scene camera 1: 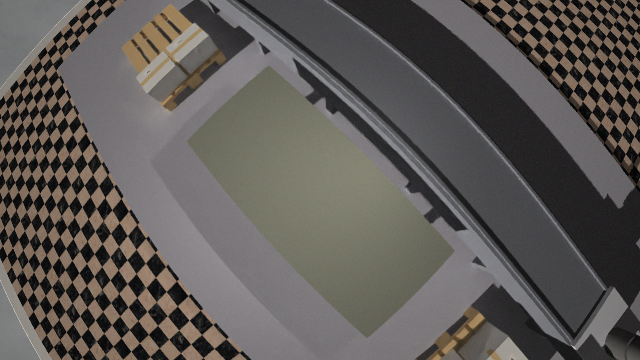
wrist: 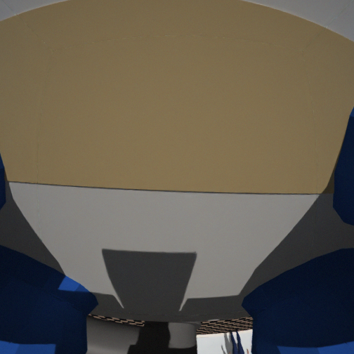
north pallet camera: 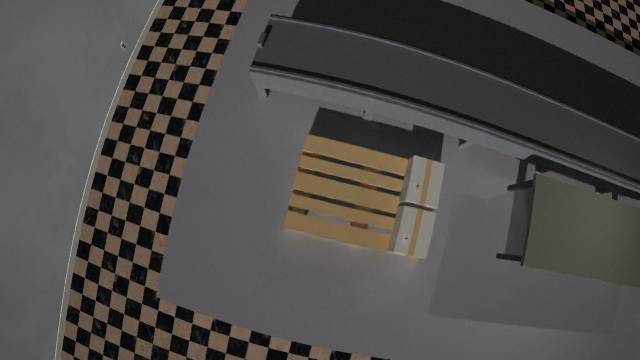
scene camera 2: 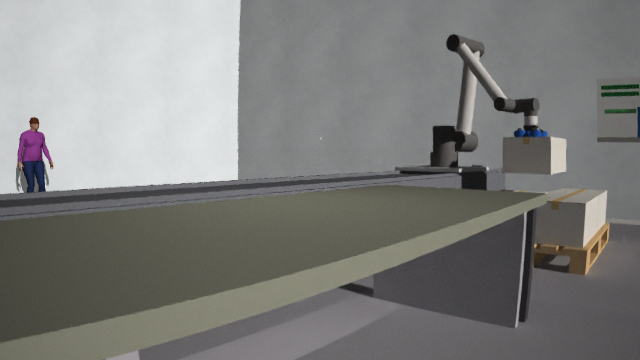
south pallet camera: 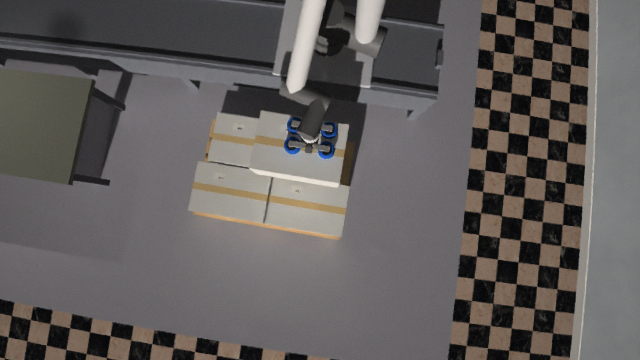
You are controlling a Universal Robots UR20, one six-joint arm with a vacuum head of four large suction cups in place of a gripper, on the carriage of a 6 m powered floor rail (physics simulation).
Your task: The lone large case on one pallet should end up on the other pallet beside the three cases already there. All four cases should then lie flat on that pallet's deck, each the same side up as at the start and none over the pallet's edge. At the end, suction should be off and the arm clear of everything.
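Frame: origin at the arm's base, x back, y left, z down, level; metres.
Seen in the pictures: arm's base, link origin: (scene camera 1: 615, 342) (scene camera 2: 444, 166).
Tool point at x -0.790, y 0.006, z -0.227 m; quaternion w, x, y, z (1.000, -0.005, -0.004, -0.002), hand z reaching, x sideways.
Observation:
Offsets run from my tool point to a thing's top centre. Level surfaces: height alone.
The vacuum head (scene camera 2: 531, 133) (south pallet camera: 310, 138) is on the top of the lone large white case {dx -0.058, dy -0.062, dz -0.026 m} (scene camera 2: 526, 156) (south pallet camera: 270, 157), which hangs level in the air. Its tan tape (wrist: 170, 115) fills much of the wrist view. The held case is above the south pallet (scene camera 2: 578, 260) (south pallet camera: 349, 159), over its corner nearest the rail, with a clear gap above the cases in scene camera 2. From above it overlaps parts of its neighbours. Three cases lie flat there: one near the rail {dx +0.003, dy -0.478, dz +0.385 m} (south pallet camera: 230, 151), two along the far side (south pallet camera: 225, 202) (south pallet camera: 305, 215). The deck under the held case is mostly hidden.
The north pallet (scene camera 1: 172, 21) (north pallet camera: 345, 154) bears two smaller white cases (north pallet camera: 422, 182) (north pallet camera: 413, 232) along one edge. A green table {dz +0.267 m} (scene camera 1: 320, 200) (scene camera 2: 250, 250) (south pallet camera: 40, 125) stands between the pallets. The floor rail (north pallet camera: 400, 75) (south pallet camera: 150, 40) runs behind. A person (scene camera 2: 33, 145) stands far left in scene camera 2.

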